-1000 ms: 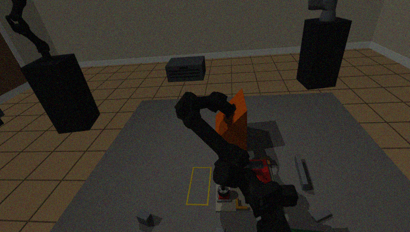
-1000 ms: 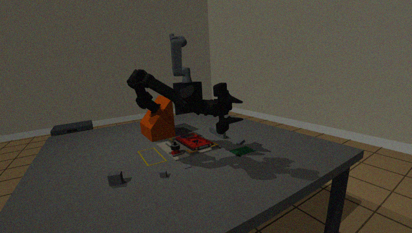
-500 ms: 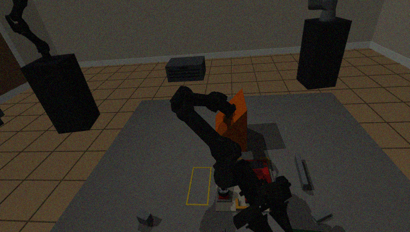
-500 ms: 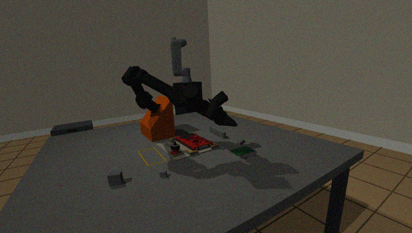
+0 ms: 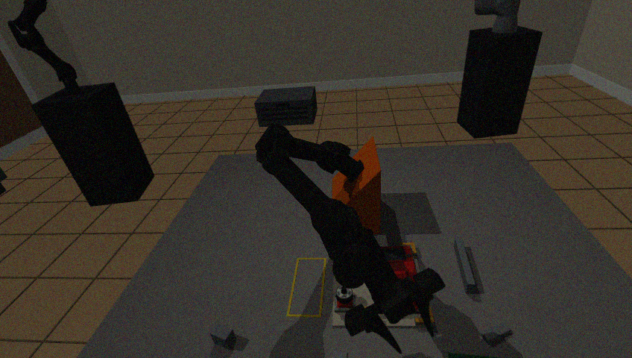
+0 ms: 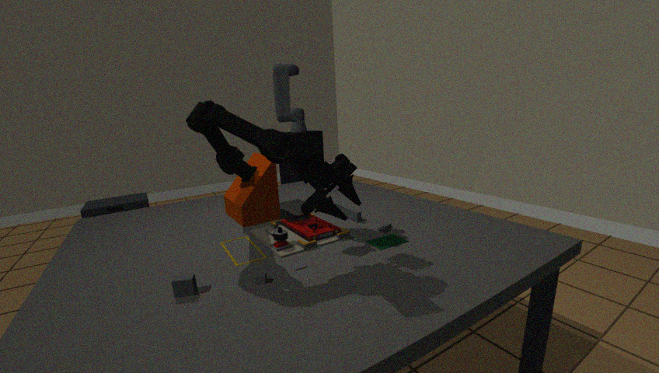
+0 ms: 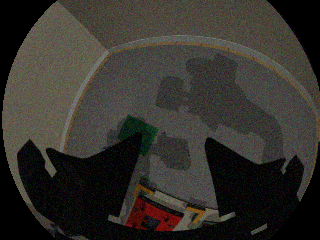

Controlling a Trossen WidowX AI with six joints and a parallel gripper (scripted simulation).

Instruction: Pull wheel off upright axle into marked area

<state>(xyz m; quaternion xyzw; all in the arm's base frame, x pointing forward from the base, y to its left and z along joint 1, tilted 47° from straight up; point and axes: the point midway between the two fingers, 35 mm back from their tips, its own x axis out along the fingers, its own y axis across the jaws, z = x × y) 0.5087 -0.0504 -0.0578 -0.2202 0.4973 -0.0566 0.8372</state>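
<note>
The wheel is 19 cm behind my gripper tip, 11 cm to the right of it and 8 cm below it. The rest, counted from my gripper tip: upright axle 19 cm behind, 11 cm to the right, 8 cm below; then grey bar 25 cm behind, 21 cm to the left, 10 cm below; then green plate 13 cm to the left, 12 cm below.
</note>
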